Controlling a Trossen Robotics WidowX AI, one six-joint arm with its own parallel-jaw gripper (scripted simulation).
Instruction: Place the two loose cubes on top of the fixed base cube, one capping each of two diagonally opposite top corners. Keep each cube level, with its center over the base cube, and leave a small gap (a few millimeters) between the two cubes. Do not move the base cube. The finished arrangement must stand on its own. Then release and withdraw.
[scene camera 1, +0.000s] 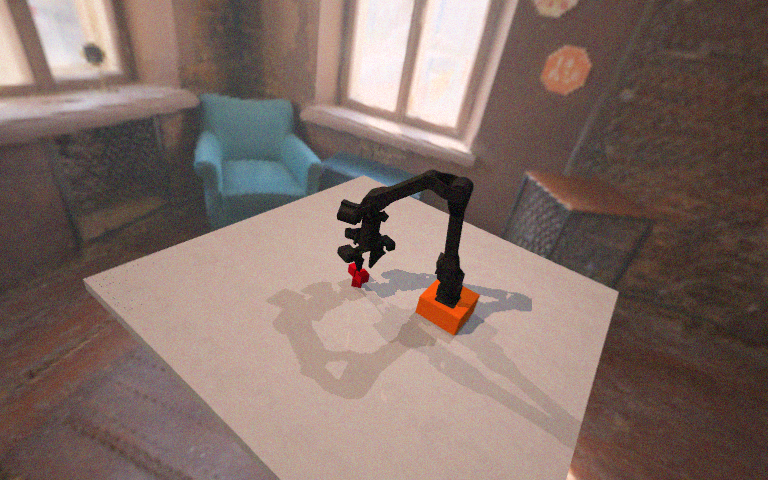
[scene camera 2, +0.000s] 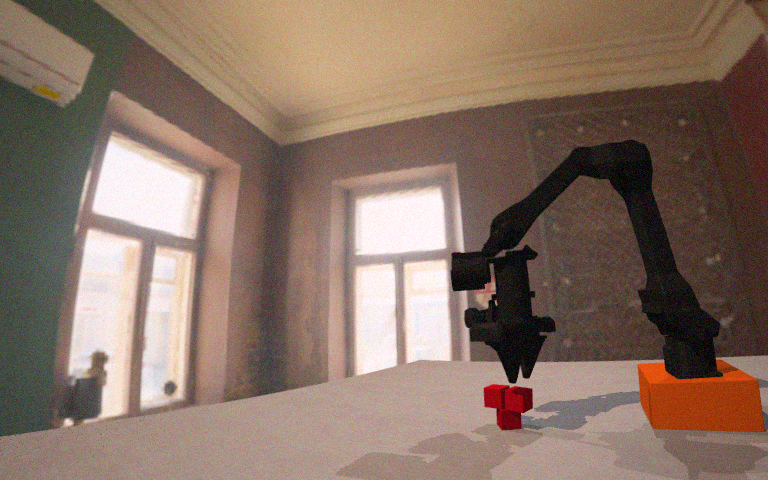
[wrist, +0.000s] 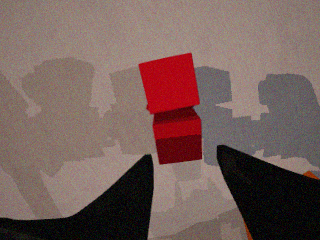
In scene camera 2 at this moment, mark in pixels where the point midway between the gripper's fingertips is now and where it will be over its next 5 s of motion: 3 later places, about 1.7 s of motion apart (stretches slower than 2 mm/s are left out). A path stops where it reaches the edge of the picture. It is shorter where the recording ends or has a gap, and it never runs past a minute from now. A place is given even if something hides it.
The gripper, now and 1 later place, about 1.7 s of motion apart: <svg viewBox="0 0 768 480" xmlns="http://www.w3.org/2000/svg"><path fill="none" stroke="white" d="M519 380L518 356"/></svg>
